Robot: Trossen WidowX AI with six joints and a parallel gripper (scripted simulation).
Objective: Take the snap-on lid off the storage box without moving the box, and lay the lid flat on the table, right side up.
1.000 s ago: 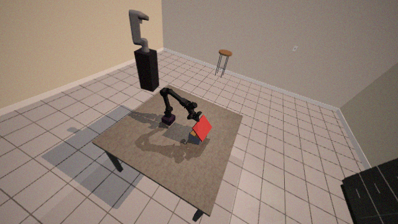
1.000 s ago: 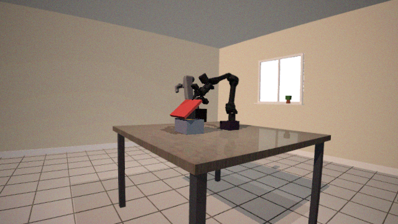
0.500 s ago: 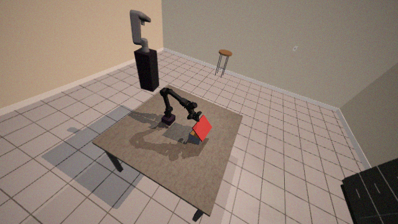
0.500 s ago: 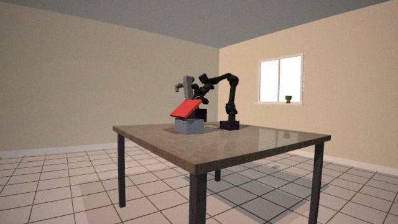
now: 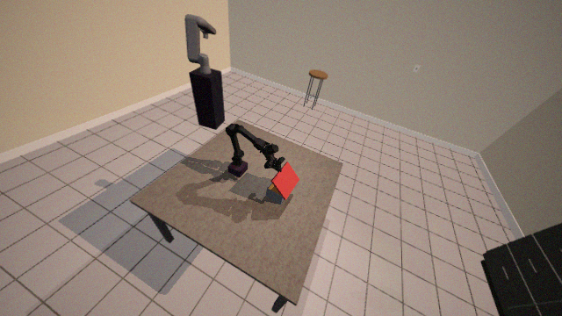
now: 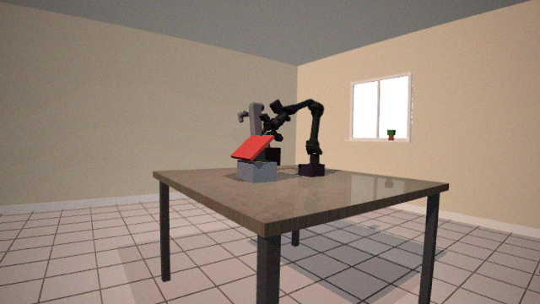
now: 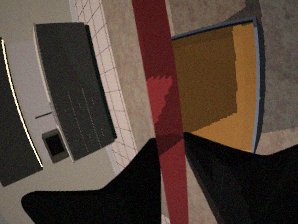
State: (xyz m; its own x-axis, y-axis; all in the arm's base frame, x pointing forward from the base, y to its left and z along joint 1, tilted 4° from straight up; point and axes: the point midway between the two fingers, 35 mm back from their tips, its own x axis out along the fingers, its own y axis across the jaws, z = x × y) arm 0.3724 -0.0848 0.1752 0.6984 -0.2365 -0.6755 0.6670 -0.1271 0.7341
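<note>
The red lid lies 6 cm ahead of my gripper tip, 2 cm to the right of it and 5 cm below it. From my gripper tip the other things lie so: grey-blue storage box 3 cm ahead, 1 cm to the right, 18 cm below.
</note>
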